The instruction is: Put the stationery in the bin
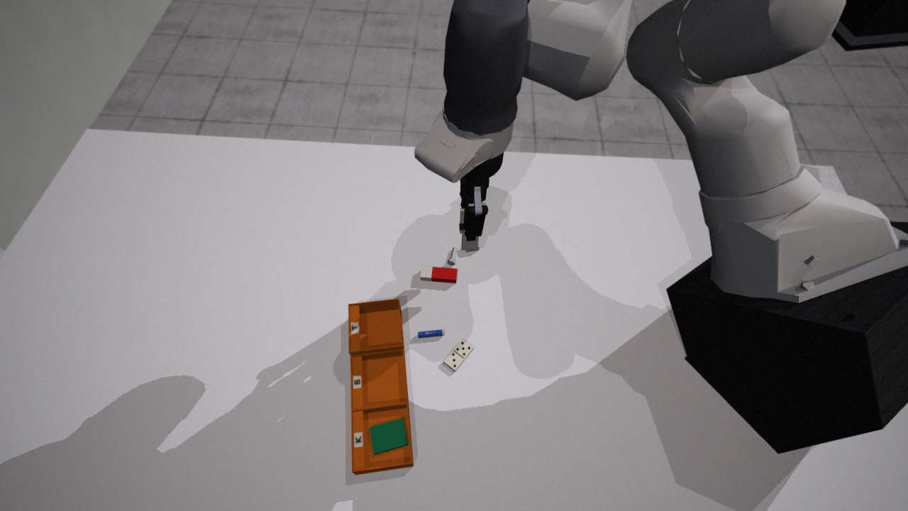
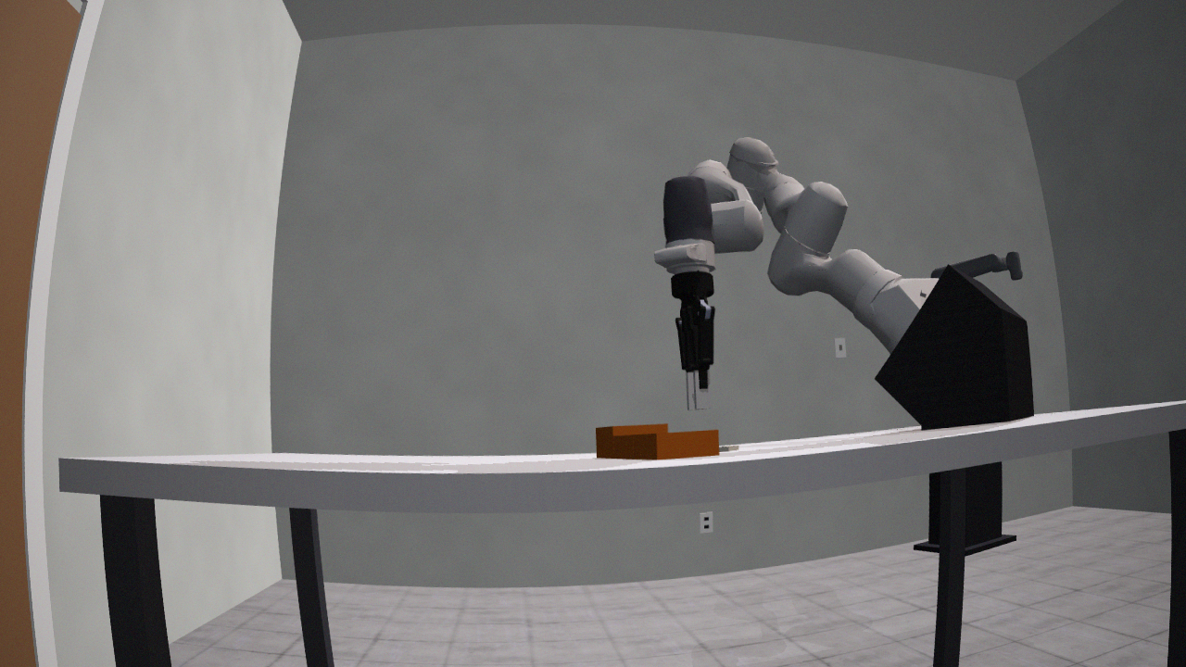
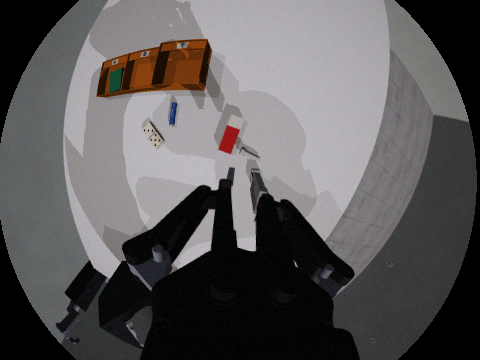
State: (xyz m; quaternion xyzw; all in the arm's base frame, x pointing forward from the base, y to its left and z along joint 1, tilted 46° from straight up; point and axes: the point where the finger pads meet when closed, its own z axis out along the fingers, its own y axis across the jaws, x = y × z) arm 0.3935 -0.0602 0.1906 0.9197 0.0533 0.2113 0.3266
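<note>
Now: the grey metal thing 10 cm below my hand, 3 cm to the right of it and 2 cm behind it. Also, from my hand: grey pin-like thing: 10 cm below, 3 cm ahead; then eraser: 10 cm below, 6 cm ahead, 3 cm to the left; then small blue pen-like stick: 14 cm to the left, 10 cm below, 8 cm ahead.
</note>
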